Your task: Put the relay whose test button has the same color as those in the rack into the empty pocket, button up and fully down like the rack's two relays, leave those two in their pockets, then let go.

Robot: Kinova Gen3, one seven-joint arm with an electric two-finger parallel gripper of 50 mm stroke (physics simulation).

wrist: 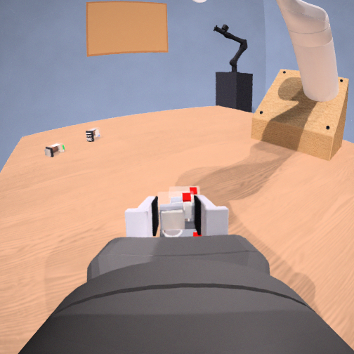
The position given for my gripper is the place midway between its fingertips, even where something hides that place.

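I can see a relay [175,209]. My gripper [175,209] is visible to me as well.
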